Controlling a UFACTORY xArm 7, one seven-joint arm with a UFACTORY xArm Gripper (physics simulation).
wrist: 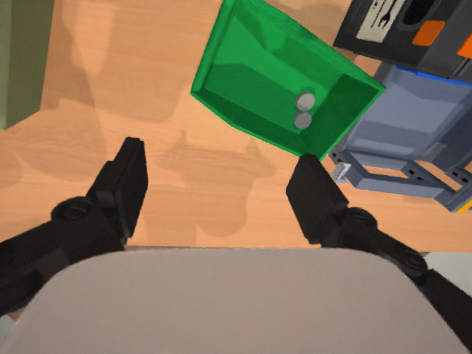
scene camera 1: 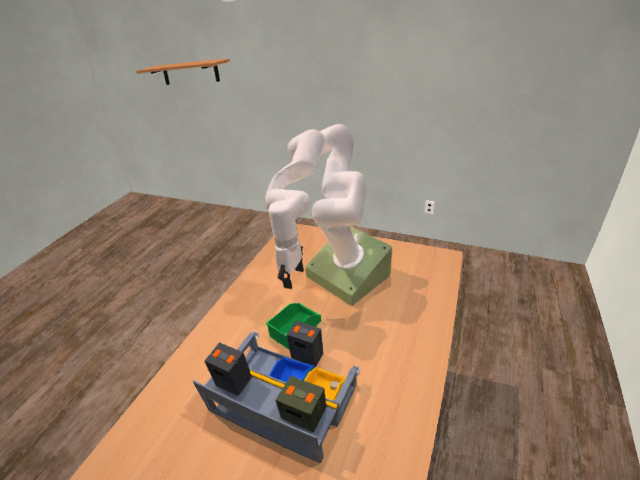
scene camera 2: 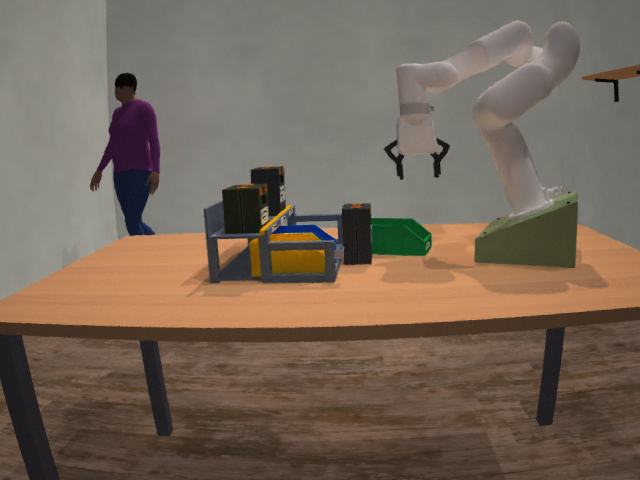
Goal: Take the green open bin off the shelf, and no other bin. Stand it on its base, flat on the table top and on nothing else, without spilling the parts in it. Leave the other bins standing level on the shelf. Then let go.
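Frame: origin at the arm's base, x right, y ahead, z up, level; centimetres.
Where they show: gripper, between the fingertips: point(wrist: 224, 167) point(scene camera 1: 294, 279) point(scene camera 2: 419, 178); arm's base, origin of its link: point(scene camera 1: 348, 256) point(scene camera 2: 532, 211).
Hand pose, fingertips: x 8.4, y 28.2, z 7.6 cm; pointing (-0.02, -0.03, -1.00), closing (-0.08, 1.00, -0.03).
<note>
Things, the pixels of their centre, and the offset from my fingertips.
- green open bin, middle of its body: point(wrist: 278, 86) point(scene camera 2: 395, 236) point(scene camera 1: 294, 322) dx -2.1, dy +6.5, dz -14.4 cm
- blue bin, middle of its body: point(scene camera 2: 299, 244) point(scene camera 1: 288, 382) dx -12.9, dy +29.3, dz -13.8 cm
- yellow bin, middle of its body: point(scene camera 2: 293, 254) point(scene camera 1: 320, 394) dx -23.5, dy +28.9, dz -13.8 cm
- olive box, middle of its body: point(scene camera 2: 246, 207) point(scene camera 1: 301, 403) dx -23.9, dy +38.7, dz -3.1 cm
The green open bin point(scene camera 1: 293, 321) point(scene camera 2: 400, 237) point(wrist: 260, 75) stands upright on its base on the table top, in front of the shelf point(scene camera 1: 258, 395) point(scene camera 2: 213, 258) point(wrist: 395, 184). It looks level. Two grey round parts point(wrist: 305, 101) point(wrist: 302, 120) lie inside it. A black box hides its shelf-side end in scene camera 2, so I cannot tell there how close it is to the shelf. The blue bin point(scene camera 1: 292, 370) point(scene camera 2: 310, 230) and the yellow bin point(scene camera 1: 323, 381) point(scene camera 2: 297, 260) sit level in the shelf. My gripper point(scene camera 1: 293, 277) point(scene camera 2: 419, 176) point(wrist: 224, 167) is open and empty, well above the green bin and apart from it.
A black box point(scene camera 1: 305, 343) point(scene camera 2: 356, 235) stands on the table between the green bin and the shelf front. Another black box point(scene camera 1: 227, 369) and an olive box point(scene camera 1: 300, 403) stand on the shelf's upper board. The green robot base point(scene camera 2: 537, 237) is opposite. A person point(scene camera 2: 136, 134) is beyond the table.
</note>
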